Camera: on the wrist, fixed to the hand. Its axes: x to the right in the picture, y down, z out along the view.
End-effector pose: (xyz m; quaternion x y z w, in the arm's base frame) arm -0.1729 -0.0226 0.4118 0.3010 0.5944 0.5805 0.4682
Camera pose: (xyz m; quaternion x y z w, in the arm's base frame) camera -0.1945 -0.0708 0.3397 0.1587 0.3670 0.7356 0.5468
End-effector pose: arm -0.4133 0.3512 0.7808 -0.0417 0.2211 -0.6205 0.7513
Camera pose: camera -0.5009 0.3640 0.7686 -0.2883 0.3874 -0.5101 0.7117
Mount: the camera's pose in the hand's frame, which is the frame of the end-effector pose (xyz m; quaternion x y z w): -0.0203 -0.0731 -0.0473 -0.3145 -0.0239 0.0108 0.9489
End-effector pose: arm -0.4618 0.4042 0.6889 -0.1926 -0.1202 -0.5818 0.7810
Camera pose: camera -0.5393 0.3827 0.6499 -0.4436 0.0523 -0.5768 0.6839
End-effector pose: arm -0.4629 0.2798 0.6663 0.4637 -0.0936 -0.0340 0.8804
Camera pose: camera -0.4715 0.2796 0.5773 0.1613 -0.1042 -0.0633 0.9794
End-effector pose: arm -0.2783 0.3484 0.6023 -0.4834 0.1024 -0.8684 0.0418
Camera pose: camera -0.3057 0.4297 0.5772 0.4915 -0.3745 0.7798 0.1005
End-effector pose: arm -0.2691 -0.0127 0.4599 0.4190 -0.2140 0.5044 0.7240
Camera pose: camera -0.2160 0.0048 0.3901 0.1796 -0.3835 0.4091 0.8082
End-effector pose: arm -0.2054 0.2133 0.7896 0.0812 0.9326 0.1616 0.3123
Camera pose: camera -0.2218 0.1280 0.8108 -0.0072 0.8258 0.4481 0.3424
